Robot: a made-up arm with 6 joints. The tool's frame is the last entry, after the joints.
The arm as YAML. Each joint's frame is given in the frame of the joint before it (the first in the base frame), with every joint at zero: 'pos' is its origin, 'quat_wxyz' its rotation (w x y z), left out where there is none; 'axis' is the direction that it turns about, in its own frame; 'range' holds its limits. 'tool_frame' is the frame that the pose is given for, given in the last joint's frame.
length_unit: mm
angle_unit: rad
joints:
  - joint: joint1
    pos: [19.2, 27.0, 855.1]
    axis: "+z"
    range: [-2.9, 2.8]
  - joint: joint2
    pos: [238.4, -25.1, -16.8]
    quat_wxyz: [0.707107, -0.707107, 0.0, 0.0]
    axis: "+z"
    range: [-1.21, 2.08]
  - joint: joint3
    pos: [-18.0, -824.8, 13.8]
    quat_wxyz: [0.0, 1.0, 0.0, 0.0]
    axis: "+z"
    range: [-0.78, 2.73]
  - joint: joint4
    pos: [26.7, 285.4, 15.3]
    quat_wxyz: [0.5, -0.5, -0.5, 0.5]
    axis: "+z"
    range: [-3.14, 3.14]
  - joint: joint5
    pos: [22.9, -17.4, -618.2]
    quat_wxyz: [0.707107, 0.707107, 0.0, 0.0]
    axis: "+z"
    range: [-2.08, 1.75]
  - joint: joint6
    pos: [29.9, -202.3, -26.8]
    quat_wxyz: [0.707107, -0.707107, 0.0, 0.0]
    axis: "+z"
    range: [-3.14, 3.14]
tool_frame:
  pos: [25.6, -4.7, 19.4]
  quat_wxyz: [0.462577, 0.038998, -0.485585, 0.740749]
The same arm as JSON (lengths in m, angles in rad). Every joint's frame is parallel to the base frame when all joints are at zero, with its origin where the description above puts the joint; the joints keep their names.
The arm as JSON. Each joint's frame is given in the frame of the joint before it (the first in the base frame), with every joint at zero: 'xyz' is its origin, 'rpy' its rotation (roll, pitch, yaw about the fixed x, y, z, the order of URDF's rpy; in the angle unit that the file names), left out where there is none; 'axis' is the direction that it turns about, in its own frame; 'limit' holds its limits. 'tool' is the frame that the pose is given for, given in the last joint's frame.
{"units": {"length": "m", "angle": "rad"}, "joints": [{"name": "joint1", "type": "revolute", "origin": {"xyz": [0.0192, 0.027, 0.8551]}, "axis": [0.0, 0.0, 1.0], "limit": {"lower": -2.9, "upper": 2.8}}, {"name": "joint2", "type": "revolute", "origin": {"xyz": [0.2384, -0.0251, -0.0168]}, "axis": [0.0, 1.0, 0.0], "limit": {"lower": -1.21, "upper": 2.08}}, {"name": "joint3", "type": "revolute", "origin": {"xyz": [-0.018, 0.0138, 0.8248]}, "axis": [0.0, -1.0, 0.0], "limit": {"lower": -0.78, "upper": 2.73}}, {"name": "joint4", "type": "revolute", "origin": {"xyz": [0.0267, -0.0153, 0.2854]}, "axis": [-1.0, 0.0, 0.0], "limit": {"lower": -3.14, "upper": 3.14}}, {"name": "joint5", "type": "revolute", "origin": {"xyz": [0.6182, -0.0174, 0.0229]}, "axis": [0.0, -1.0, 0.0], "limit": {"lower": -2.08, "upper": 1.75}}, {"name": "joint6", "type": "revolute", "origin": {"xyz": [0.2023, 0.0268, 0.0299]}, "axis": [-1.0, 0.0, 0.0], "limit": {"lower": -3.14, "upper": 3.14}}], "tool": {"origin": {"xyz": [-0.0194, -0.0047, 0.0256], "rpy": [-2.0669, 0.6053, 2.2352]}}}
